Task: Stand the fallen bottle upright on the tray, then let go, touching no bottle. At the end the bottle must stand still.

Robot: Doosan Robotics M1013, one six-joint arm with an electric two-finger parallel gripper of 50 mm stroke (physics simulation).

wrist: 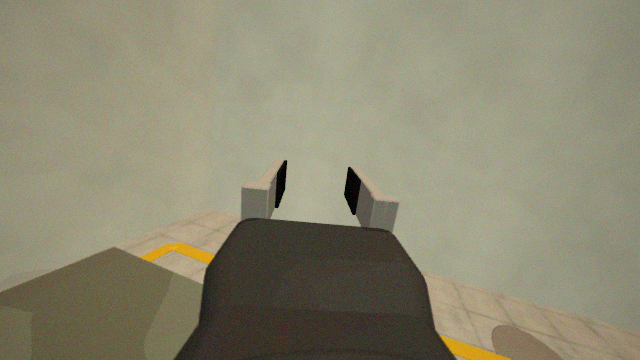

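My gripper is open in the wrist view. Its two grey fingers with black pads stand apart, and the gap between them shows the plain grey-green background. The dark gripper body covers the lower middle of the view. No bottle shows in the wrist view, and neither does a tray that I can make out, so I cannot tell how the bottle stands. Whatever lies behind the gripper body is hidden.
A tiled floor runs across the lower part, with a yellow line on it at the left and again at the lower right. A large olive-grey surface fills the lower left. A brownish round shape lies at the lower right.
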